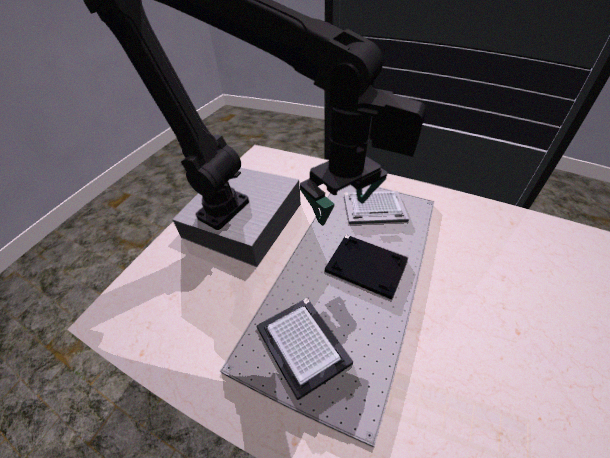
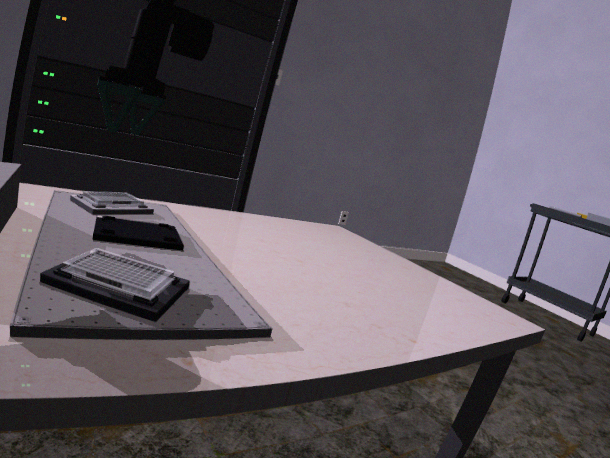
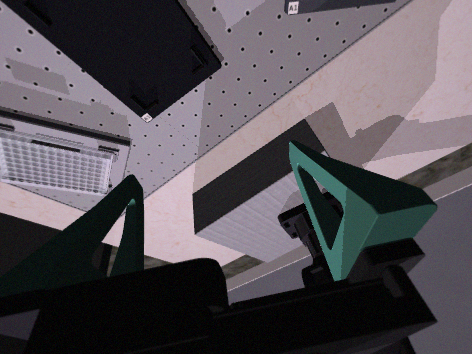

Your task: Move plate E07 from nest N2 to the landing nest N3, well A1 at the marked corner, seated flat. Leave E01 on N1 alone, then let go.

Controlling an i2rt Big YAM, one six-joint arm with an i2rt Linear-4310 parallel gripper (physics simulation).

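Note:
My gripper (image 1: 342, 212) (image 2: 125, 132) (image 3: 213, 164) is open and empty, green fingers pointing down, above the board's far part beside the far nest. A clear 96-well plate (image 1: 382, 204) (image 2: 112, 198) (image 3: 55, 165) sits on the light grey far nest (image 1: 377, 220) (image 2: 122, 211) (image 3: 120, 160). The black middle nest (image 1: 367, 265) (image 2: 137, 232) (image 3: 135, 55) bears no plate; its white corner tag (image 1: 347, 237) (image 3: 146, 118) shows. Another plate (image 1: 303, 345) (image 2: 120, 270) sits on the dark grey near nest (image 1: 322, 376) (image 2: 55, 277), which is turned. Plate and nest numbers cannot be read.
The nests stand on a perforated board (image 1: 390, 340) (image 2: 225, 300) (image 3: 240, 75) on the table. The arm's base stands on a grey block (image 1: 215, 220) (image 3: 240, 225) beside it. A dark rack is behind the table. A cart (image 2: 560, 218) stands off at the right.

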